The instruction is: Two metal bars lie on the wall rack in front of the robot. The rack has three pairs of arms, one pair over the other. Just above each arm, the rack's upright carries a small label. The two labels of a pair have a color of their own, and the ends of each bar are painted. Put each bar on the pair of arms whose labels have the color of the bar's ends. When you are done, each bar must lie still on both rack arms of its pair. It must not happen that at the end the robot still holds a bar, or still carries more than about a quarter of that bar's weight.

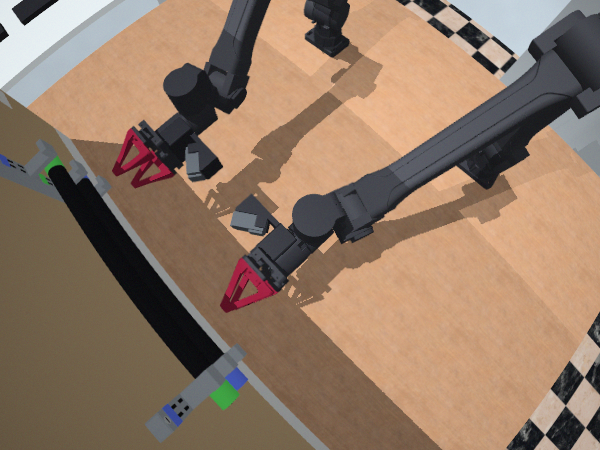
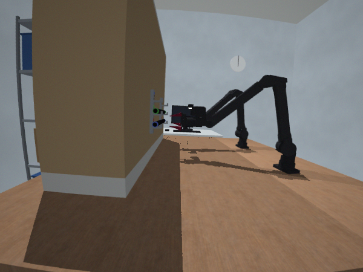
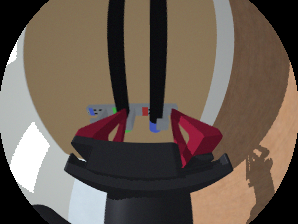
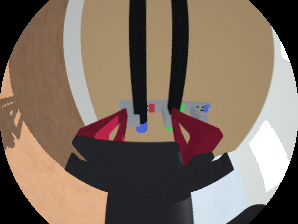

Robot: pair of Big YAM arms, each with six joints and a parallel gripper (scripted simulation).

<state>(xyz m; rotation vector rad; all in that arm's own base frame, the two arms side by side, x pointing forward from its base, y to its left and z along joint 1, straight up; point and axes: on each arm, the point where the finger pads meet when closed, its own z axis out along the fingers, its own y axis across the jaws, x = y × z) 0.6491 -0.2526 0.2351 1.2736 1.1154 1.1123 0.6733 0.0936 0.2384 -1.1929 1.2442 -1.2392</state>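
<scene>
Right now my right hand is 15 cm to the right of the blue-ended bar, 8 cm short of it and 2 cm above it. Also, from my right hand: brown wall (27 cm ahead, 21 cm above, 16 cm to the left); green-ended bar (15 cm to the left, 8 cm ahead, 5 cm above).
My left hand is 150 mm to the left of the blue-ended bar, 80 mm short of it and 20 mm above it. The rest, counted from my left hand: brown wall: 270 mm ahead, 210 mm above, 130 mm to the right; green-ended bar: 150 mm to the right, 80 mm ahead, 60 mm above.
</scene>
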